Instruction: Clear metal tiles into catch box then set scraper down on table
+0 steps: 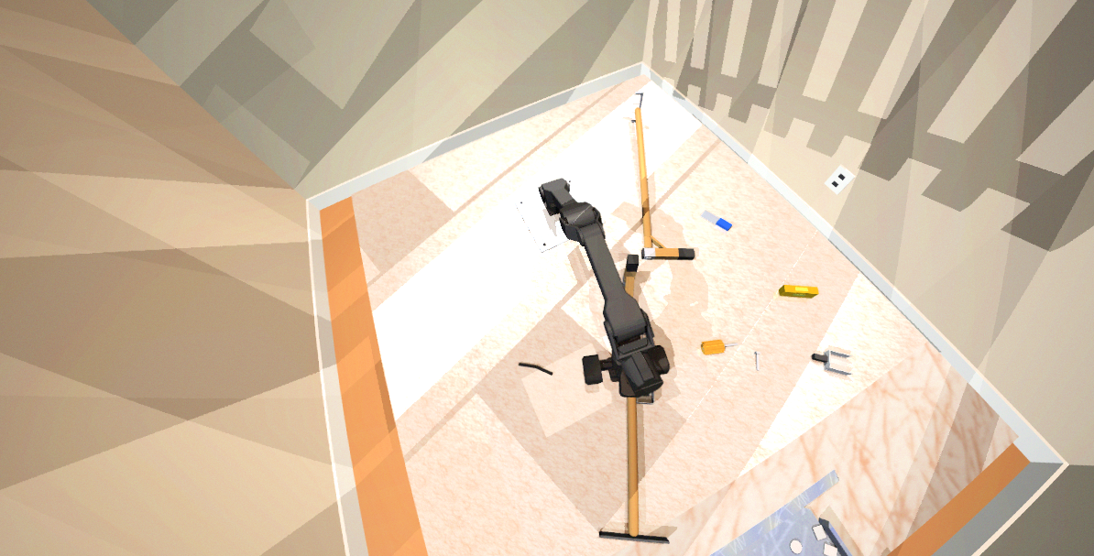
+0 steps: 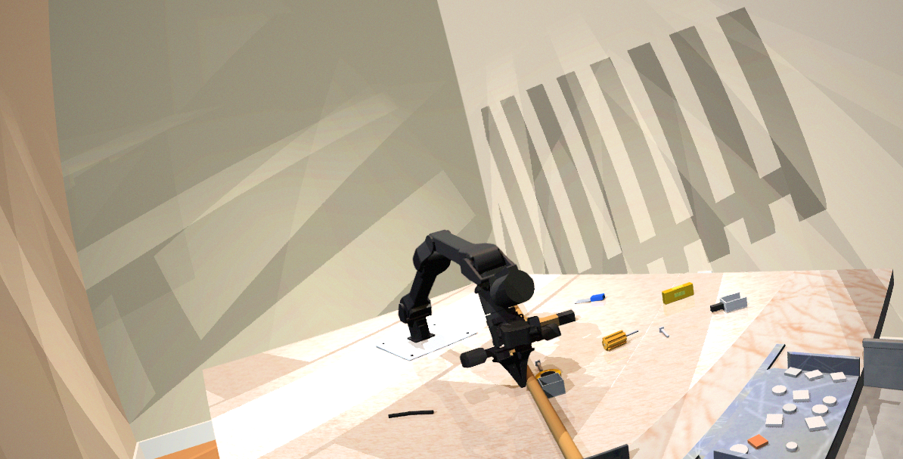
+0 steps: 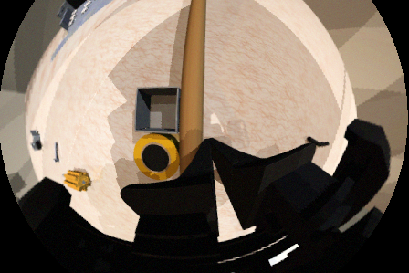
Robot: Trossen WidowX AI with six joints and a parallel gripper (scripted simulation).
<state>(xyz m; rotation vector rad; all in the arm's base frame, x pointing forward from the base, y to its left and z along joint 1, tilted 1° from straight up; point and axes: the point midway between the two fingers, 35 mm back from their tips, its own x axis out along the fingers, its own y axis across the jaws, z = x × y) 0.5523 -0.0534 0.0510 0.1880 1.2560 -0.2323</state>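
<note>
The long scraper is 20 mm ahead of my gripper tip, 10 mm to the left of it and 50 mm above it. From my gripper tip the other things lie so: grey box 50 mm ahead, 30 mm to the left, 10 mm below; yellow tape roll 10 mm ahead, 50 mm to the left; black strip 120 mm behind, 190 mm to the right, 10 mm below.
</note>
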